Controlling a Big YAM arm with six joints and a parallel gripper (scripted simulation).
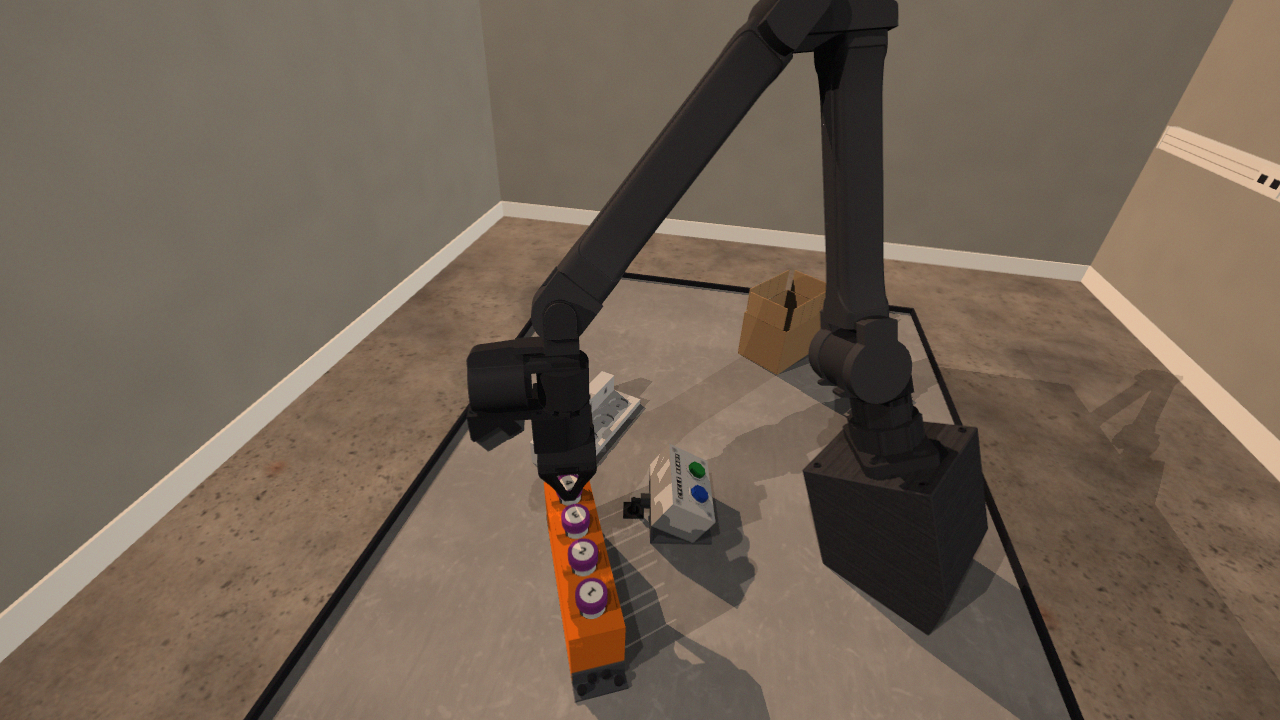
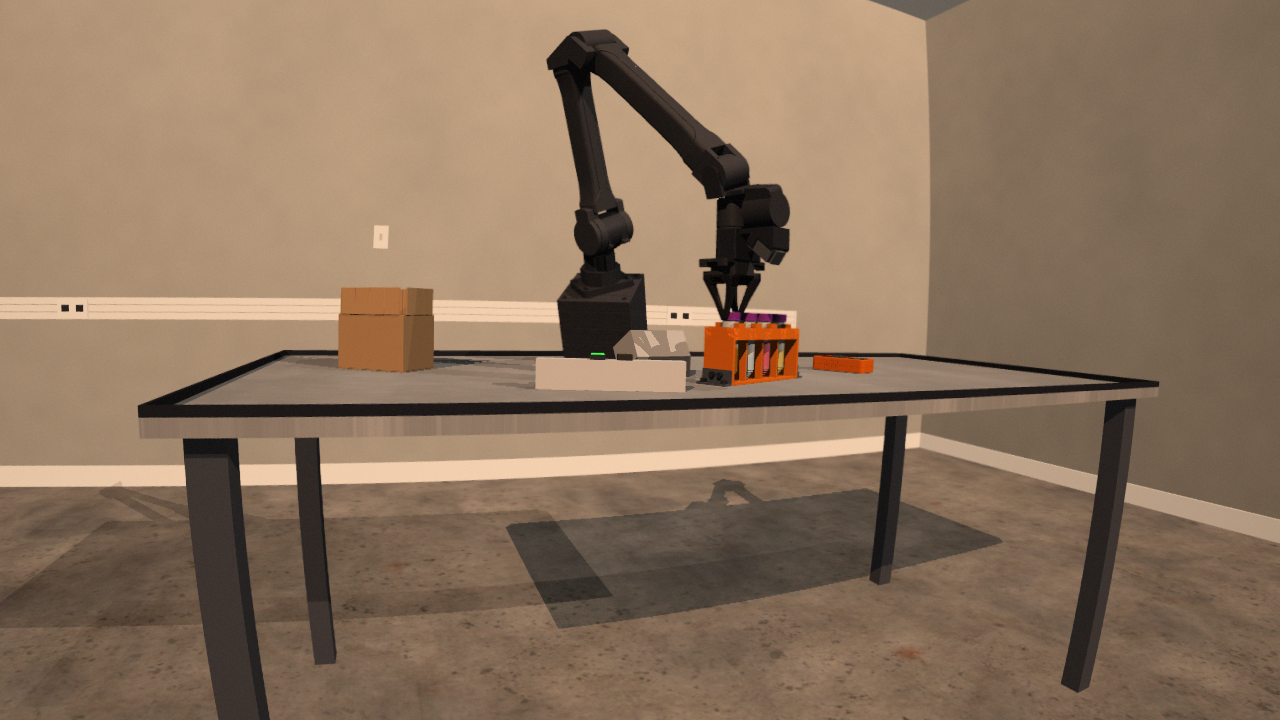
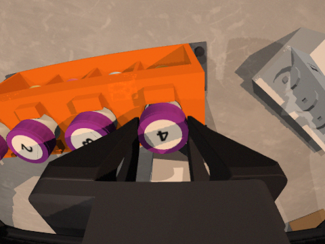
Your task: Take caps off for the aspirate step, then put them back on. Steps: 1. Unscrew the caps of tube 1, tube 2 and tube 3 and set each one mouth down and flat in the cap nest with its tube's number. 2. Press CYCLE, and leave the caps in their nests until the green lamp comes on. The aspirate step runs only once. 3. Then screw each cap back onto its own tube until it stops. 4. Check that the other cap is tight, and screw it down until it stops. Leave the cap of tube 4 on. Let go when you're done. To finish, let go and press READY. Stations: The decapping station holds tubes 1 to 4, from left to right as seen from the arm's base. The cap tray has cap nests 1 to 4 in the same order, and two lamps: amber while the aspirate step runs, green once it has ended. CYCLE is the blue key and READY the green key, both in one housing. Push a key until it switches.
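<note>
My hand is 18 cm past the green key, 8 cm to the left of it and 5 cm above it. Also, from my hand: blue key: 18 cm behind, 4 cm to the right, 5 cm below; then key housing: 16 cm behind, 6 cm to the right, 6 cm below; then cardboard box: 38 cm behind, 50 cm to the right, 5 cm below.
</note>
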